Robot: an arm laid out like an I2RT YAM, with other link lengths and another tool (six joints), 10 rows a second.
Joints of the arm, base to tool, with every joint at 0 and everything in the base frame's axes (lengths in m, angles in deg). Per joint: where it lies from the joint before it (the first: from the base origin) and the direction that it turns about. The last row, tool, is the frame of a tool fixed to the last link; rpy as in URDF.
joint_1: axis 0 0 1 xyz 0 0 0.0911
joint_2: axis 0 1 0 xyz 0.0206 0.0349 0.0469
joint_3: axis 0 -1 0 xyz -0.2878 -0.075 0
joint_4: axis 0 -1 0 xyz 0.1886 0.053 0.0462
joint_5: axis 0 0 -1 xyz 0.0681 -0.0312 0.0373
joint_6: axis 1 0 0 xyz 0.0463 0 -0.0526
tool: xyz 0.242 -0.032 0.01 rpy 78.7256 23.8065 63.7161
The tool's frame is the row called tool.
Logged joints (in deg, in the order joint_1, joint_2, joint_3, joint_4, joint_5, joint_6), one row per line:
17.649 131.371 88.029 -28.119 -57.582 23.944
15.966 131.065 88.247 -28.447 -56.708 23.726
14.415 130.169 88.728 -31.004 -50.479 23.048
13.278 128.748 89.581 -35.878 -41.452 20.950
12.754 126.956 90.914 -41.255 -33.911 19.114
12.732 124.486 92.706 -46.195 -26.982 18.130
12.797 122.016 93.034 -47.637 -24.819 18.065
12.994 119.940 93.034 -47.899 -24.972 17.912
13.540 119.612 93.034 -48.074 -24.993 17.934
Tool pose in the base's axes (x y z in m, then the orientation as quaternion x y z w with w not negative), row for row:
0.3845 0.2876 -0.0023 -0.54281 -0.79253 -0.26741 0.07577
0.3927 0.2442 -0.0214 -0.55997 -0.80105 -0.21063 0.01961
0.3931 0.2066 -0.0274 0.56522 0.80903 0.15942 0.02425
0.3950 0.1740 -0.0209 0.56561 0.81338 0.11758 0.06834
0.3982 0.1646 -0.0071 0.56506 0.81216 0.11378 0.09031
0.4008 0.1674 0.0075 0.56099 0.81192 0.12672 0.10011
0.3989 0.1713 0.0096 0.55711 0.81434 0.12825 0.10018
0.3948 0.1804 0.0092 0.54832 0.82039 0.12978 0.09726
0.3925 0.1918 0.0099 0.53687 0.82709 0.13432 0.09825
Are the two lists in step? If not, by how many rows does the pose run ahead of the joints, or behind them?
The pose runs 2 rows ahead of the joints: the pose in row i belongs to the joints in row i + 2.
